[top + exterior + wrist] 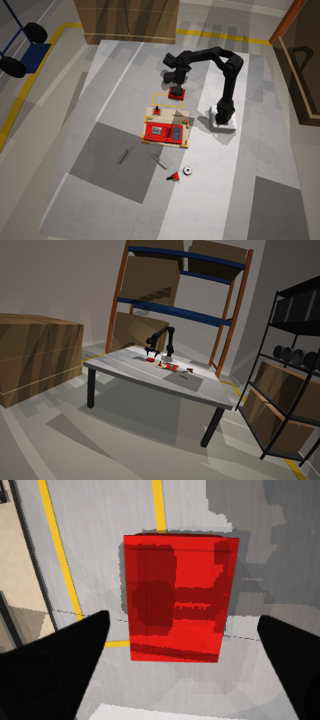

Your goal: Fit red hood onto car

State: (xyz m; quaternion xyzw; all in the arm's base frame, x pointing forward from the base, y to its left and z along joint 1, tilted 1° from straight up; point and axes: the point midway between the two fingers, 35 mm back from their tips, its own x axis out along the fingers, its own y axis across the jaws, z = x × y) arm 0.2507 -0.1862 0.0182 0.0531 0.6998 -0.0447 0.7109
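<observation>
Now: the red hood 3 cm below my gripper tip. Round my gripper tip: grey engine block 10 cm ahead, 27 cm to the left, 2 cm below.
</observation>
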